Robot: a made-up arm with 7 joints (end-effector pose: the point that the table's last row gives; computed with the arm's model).
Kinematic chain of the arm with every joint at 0, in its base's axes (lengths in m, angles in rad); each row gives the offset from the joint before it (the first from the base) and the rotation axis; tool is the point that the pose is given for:
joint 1: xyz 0 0 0.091 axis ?
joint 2: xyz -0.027 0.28 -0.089 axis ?
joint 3: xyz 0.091 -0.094 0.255 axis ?
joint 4: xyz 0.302 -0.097 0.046 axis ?
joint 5: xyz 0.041 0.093 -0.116 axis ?
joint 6: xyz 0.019 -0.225 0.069 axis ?
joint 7: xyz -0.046 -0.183 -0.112 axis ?
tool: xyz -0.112 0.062 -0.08
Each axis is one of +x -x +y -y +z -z.
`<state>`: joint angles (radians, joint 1 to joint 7).
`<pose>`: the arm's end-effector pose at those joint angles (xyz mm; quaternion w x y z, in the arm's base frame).
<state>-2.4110 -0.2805 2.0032 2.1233 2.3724 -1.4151 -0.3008</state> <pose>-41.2 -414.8 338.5 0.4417 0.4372 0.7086 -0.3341</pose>
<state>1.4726 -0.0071 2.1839 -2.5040 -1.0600 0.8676 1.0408</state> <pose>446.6 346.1 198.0 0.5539 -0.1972 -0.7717 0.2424</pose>
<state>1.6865 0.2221 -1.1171 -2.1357 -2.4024 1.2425 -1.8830</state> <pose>847.3 -271.7 -218.0 0.2310 -0.2952 -0.6368 0.6737</pose>
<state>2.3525 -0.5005 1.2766 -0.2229 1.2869 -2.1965 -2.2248</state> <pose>363.1 -379.4 -801.3 0.7863 -0.4889 -0.3615 0.1099</pose>
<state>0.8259 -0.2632 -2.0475 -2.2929 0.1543 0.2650 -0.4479</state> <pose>259.7 449.3 201.7 0.4141 0.3221 0.6120 -0.5918</pose>
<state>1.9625 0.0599 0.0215 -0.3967 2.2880 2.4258 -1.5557</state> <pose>655.5 20.8 -614.6 0.4421 -0.3904 -0.2843 -0.7559</pose>
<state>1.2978 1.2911 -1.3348 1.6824 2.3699 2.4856 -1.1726</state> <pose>-260.6 198.5 -364.3 0.8688 -0.2454 -0.2429 -0.3548</pose>
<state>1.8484 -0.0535 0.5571 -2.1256 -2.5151 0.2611 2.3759</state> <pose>754.4 289.0 242.6 0.8380 0.4157 -0.2192 -0.2774</pose>
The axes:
joint 1: -x
joint 2: -z
joint 3: -x
joint 4: +z
joint 5: -x
joint 6: +y
joint 7: -z

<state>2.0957 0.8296 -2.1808 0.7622 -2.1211 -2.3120 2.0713</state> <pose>488.0 366.2 -260.0 0.0631 -0.6360 -0.5039 0.5811</pose>
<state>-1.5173 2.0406 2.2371 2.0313 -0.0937 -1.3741 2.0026</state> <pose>-480.9 15.2 42.0 0.2368 0.0360 0.9171 -0.3186</pose>
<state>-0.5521 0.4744 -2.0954 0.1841 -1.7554 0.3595 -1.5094</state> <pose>329.6 99.2 815.7 0.5210 -0.2985 0.7827 0.1639</pose>
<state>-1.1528 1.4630 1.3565 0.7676 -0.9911 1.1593 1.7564</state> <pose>-465.7 -308.9 98.1 0.1870 -0.2757 0.9399 -0.0741</pose>
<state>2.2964 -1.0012 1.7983 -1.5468 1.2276 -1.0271 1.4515</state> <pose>30.5 -123.6 -707.4 0.1741 -0.0435 0.5886 -0.7883</pose>
